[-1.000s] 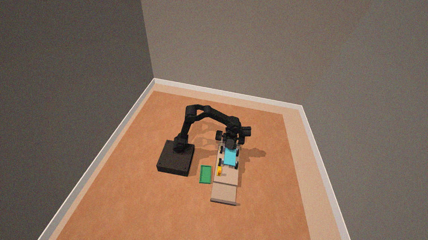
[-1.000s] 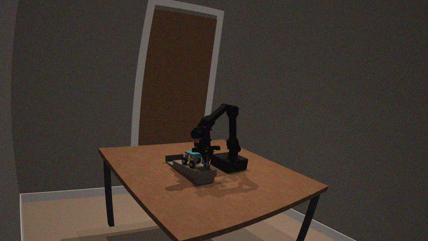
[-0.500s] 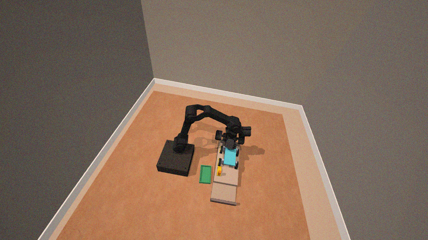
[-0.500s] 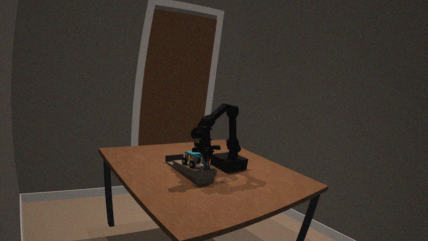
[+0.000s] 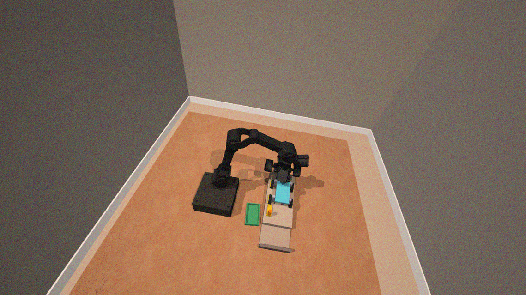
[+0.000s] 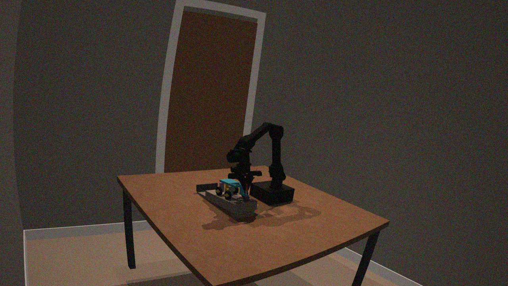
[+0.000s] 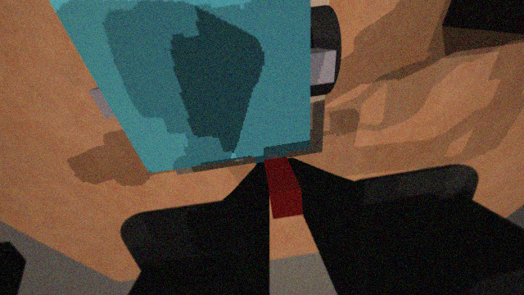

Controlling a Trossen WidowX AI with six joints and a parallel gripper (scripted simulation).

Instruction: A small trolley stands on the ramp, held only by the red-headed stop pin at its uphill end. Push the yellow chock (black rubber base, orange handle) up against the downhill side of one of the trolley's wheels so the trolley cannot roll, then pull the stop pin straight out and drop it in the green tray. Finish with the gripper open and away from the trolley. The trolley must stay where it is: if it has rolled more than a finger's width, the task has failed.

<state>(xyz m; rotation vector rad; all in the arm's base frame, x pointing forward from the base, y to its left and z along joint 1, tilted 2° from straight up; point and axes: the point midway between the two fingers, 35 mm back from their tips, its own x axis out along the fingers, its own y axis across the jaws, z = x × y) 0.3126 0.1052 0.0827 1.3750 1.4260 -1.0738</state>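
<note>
The green tray lies 100 mm behind my gripper tip, 210 mm to the right of it and 150 mm below it. Also, from my gripper tip: red-headed stop pin right at my gripper tip; trolley 20 mm ahead, 100 mm to the right, 30 mm below; grey ramp 20 mm ahead, 100 mm to the right, 90 mm below.
</note>
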